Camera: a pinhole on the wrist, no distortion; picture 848 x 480 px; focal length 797.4 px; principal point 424.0 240.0 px. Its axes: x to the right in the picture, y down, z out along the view. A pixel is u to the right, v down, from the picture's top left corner.
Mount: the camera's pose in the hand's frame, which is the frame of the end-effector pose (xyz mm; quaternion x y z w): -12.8 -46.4 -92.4 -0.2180 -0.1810 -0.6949 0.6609
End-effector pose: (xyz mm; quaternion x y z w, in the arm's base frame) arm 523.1 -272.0 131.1 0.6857 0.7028 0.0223 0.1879
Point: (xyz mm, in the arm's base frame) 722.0 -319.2 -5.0
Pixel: 407.9 190.6
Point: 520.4 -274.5 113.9
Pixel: 606.0 296.7
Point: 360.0 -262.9 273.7
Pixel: behind the camera
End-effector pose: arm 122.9 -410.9 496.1 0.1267 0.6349 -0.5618 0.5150
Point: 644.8 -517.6 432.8
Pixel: 260.6 22.0
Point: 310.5 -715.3 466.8
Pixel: 707.7 349.4
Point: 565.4 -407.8 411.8
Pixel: outside the picture
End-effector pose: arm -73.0 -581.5 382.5 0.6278 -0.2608 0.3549 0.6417
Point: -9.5 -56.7 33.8
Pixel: behind the camera
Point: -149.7 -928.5 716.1
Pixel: 374.8 443.1
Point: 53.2 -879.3 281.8
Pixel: outside the picture
